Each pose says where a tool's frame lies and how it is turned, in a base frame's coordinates. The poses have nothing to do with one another.
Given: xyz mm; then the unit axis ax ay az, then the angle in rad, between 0 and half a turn.
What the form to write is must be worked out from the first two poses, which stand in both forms.
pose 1, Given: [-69.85 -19.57 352.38 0.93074 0.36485 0.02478 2.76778]
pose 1, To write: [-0.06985 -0.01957 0.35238 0.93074 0.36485 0.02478 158.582]
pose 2, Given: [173.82 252.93 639.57 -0.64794 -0.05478 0.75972 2.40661]
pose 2, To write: [0.17382 0.25293 0.63957 -0.64794 -0.05478 0.75972 137.889]
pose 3, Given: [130.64 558.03 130.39 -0.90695 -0.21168 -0.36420 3.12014]
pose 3, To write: [0.13064 0.55803 0.13039 -0.90695 -0.21168 -0.36420 178.771]
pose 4, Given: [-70.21 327.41 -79.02 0.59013 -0.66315 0.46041 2.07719]
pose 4, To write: [-0.07021 0.32741 -0.07902 0.59013 -0.66315 0.46041 119.014]
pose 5, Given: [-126.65 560.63 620.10 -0.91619 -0.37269 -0.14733 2.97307]
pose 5, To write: [-0.12665 0.56063 0.62010 -0.91619 -0.37269 -0.14733 170.344]
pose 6, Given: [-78.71 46.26 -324.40 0.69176 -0.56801 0.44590 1.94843]
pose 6, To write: [-0.07871 0.04626 -0.32440 0.69176 -0.56801 0.44590 111.637]
